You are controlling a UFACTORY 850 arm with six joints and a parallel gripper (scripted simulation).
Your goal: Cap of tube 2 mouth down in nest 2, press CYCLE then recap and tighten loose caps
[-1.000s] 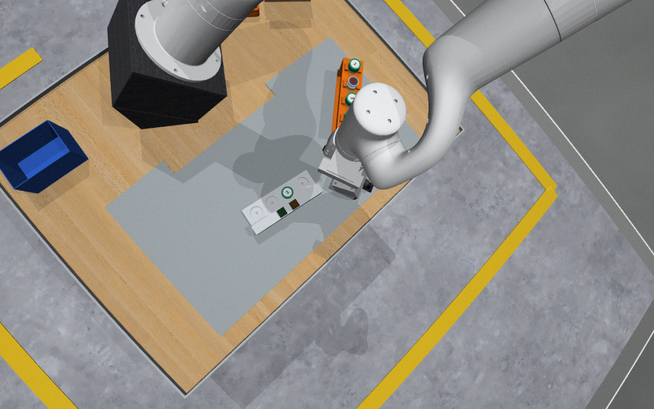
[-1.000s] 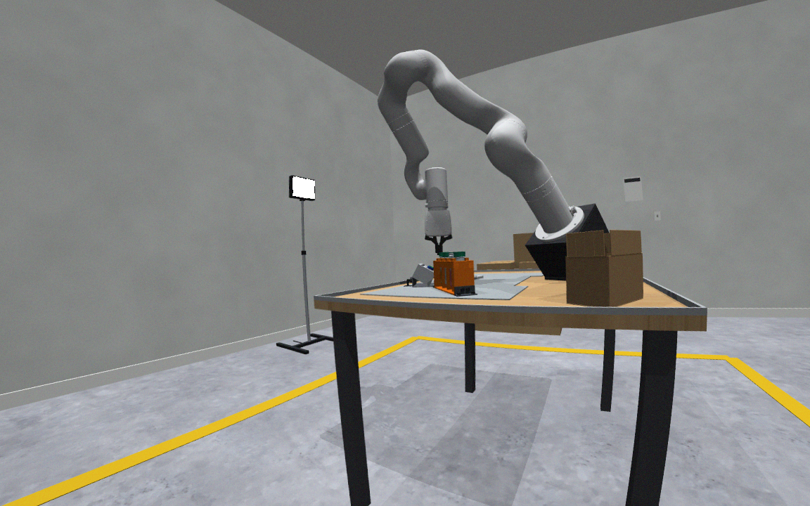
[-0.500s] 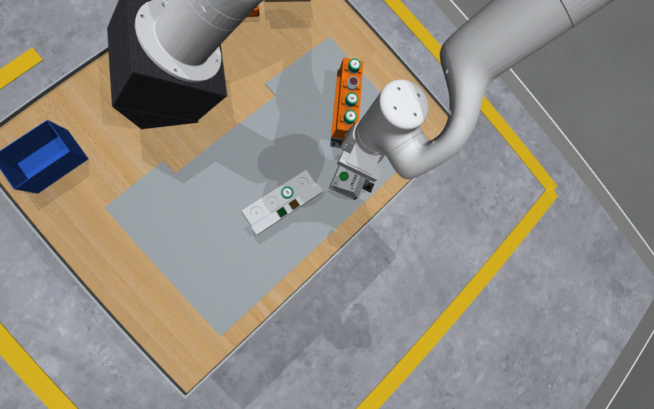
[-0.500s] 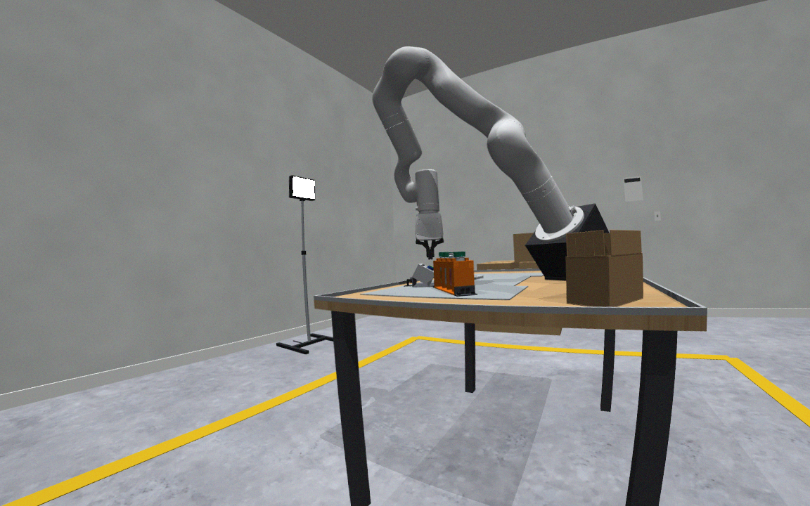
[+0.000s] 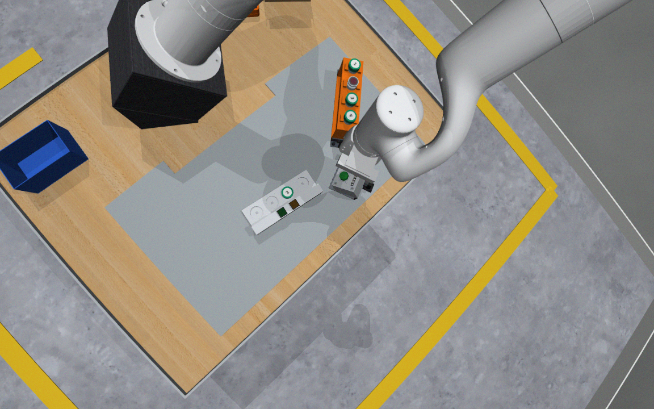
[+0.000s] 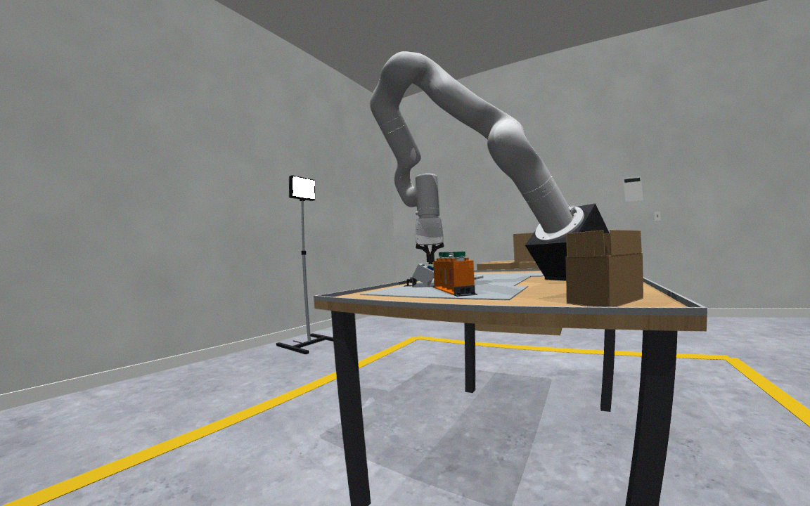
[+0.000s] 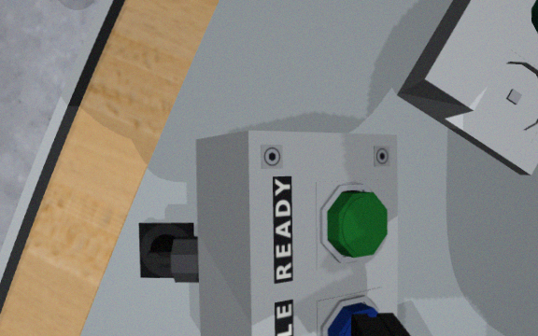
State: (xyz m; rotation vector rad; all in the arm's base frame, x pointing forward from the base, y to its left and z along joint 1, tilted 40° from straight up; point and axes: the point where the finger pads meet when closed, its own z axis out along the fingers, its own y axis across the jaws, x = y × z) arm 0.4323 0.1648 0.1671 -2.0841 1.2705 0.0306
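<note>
My hand is 30 mm above the blue cycle key. Also, from my hand: key housing (50 mm below, 30 mm ahead, 20 mm to the right); green-rimmed cap (190 mm to the right, 90 mm below, 20 mm behind); green ready key (40 mm to the right, 30 mm below, 30 mm ahead).
</note>
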